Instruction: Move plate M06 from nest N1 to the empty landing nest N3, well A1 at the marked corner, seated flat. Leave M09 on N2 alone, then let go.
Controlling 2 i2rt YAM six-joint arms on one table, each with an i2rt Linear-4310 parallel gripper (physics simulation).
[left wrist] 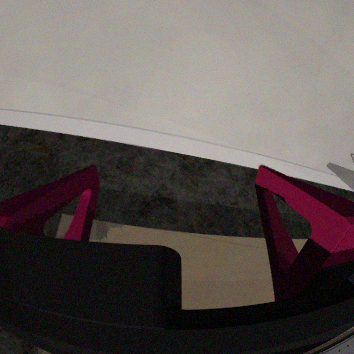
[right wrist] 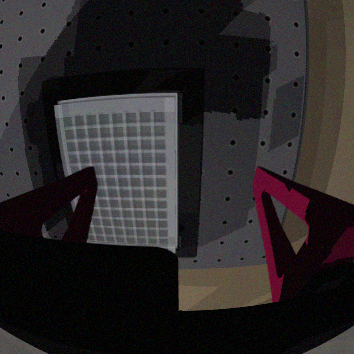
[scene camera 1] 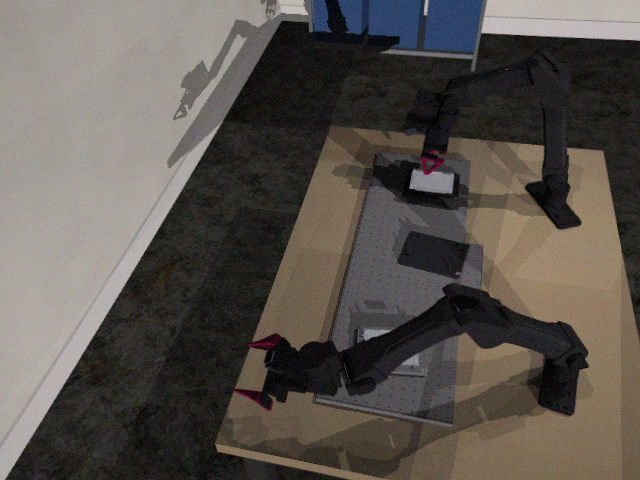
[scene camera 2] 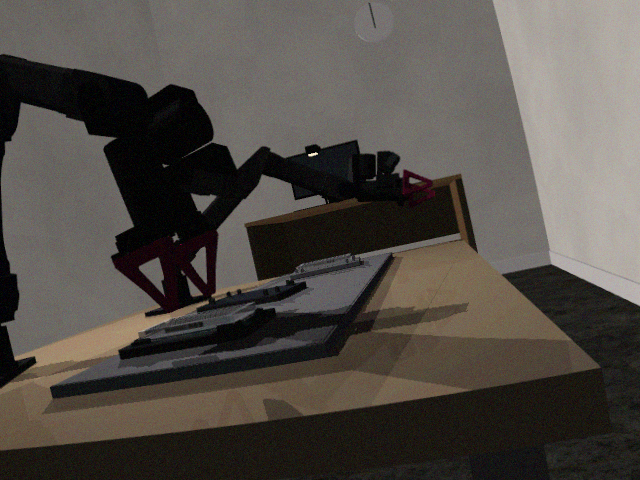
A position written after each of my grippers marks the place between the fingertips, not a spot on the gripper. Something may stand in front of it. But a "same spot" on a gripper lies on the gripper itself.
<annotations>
my left gripper: left wrist; scene camera 1; scene camera 2 433,188; not seen in the right wrist view (out of frame)
same spot on my left gripper: (left wrist: pixel 131 285) = (scene camera 1: pixel 272 371)
</annotations>
